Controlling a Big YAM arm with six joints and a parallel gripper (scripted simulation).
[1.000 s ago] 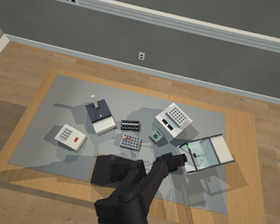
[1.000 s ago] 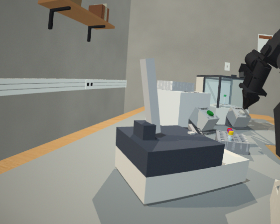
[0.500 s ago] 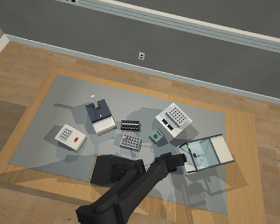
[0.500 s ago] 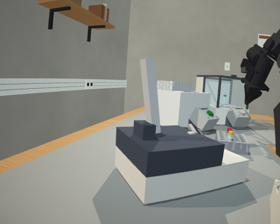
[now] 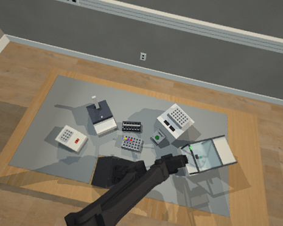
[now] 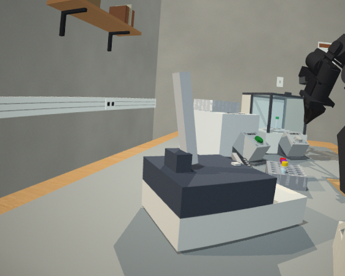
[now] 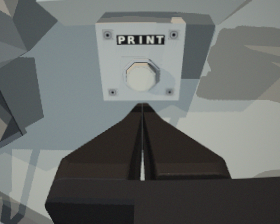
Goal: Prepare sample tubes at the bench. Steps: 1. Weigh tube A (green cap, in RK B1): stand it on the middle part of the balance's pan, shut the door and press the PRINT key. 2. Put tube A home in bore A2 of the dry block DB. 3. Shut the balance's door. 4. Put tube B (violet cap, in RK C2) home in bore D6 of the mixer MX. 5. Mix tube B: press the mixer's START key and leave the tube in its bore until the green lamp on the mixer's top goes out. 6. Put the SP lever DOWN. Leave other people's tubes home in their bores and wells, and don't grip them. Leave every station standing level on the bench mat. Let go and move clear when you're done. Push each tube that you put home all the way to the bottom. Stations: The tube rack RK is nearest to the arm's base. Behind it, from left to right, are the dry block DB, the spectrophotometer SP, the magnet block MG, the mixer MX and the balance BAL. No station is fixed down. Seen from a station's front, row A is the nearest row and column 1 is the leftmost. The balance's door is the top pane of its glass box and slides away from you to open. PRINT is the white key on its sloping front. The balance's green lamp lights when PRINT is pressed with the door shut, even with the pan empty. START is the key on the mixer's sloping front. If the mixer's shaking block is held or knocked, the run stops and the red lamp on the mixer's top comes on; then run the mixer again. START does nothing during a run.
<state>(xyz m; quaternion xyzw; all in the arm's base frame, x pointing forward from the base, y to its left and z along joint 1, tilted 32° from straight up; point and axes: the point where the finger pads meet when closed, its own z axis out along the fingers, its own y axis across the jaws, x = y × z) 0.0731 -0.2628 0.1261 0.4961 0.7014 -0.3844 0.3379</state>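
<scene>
The balance door lies 14 cm to the right of my hand, 8 cm above it and 4 cm ahead of it. Round my hand: eight-sided pan: 17 cm to the right, 5 cm below, 5 cm ahead; print key: 6 cm below, 3 cm to the right, 1 cm ahead; green start key: 17 cm ahead, 9 cm to the left, 6 cm below.
</scene>
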